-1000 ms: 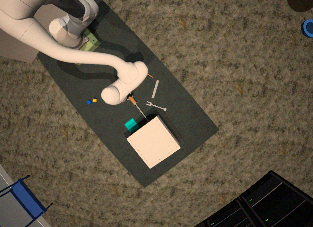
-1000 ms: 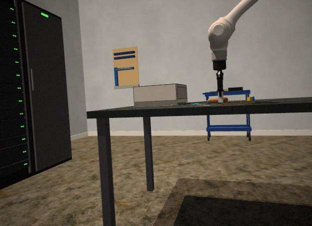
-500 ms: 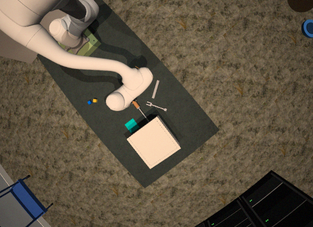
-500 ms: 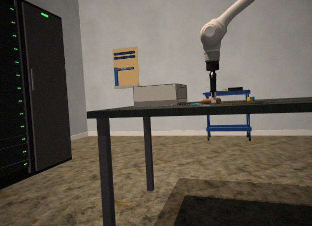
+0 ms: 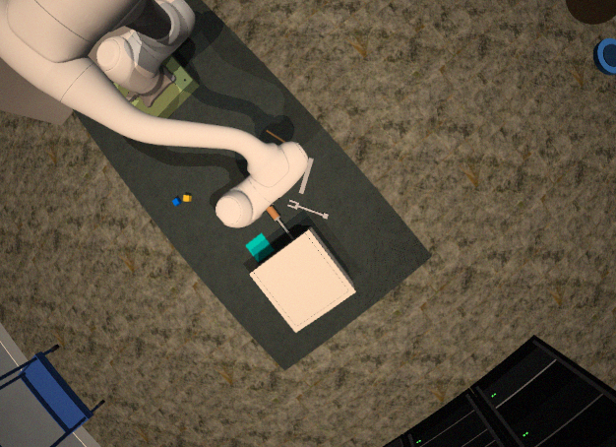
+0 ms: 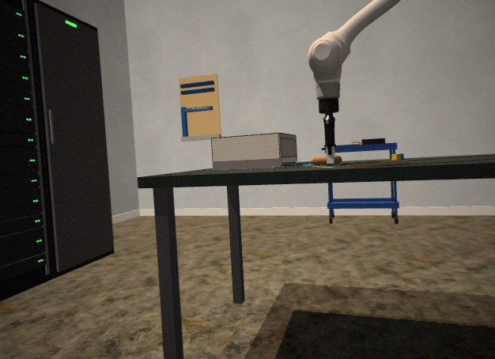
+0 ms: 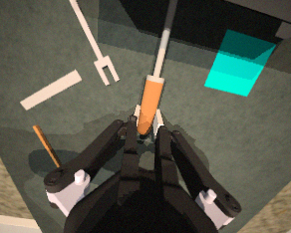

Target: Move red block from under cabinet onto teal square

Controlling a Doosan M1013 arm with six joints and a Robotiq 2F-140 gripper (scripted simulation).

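The teal square is 15 cm to the right of my hand, 11 cm ahead of it and 4 cm below it. From my hand the other things lie so: flat grey bar 20 cm to the left, 4 cm below, 1 cm ahead; fork-ended tool 13 cm ahead, 12 cm to the left, 3 cm below; long hook tool 15 cm ahead, 5 cm to the right, 2 cm below.
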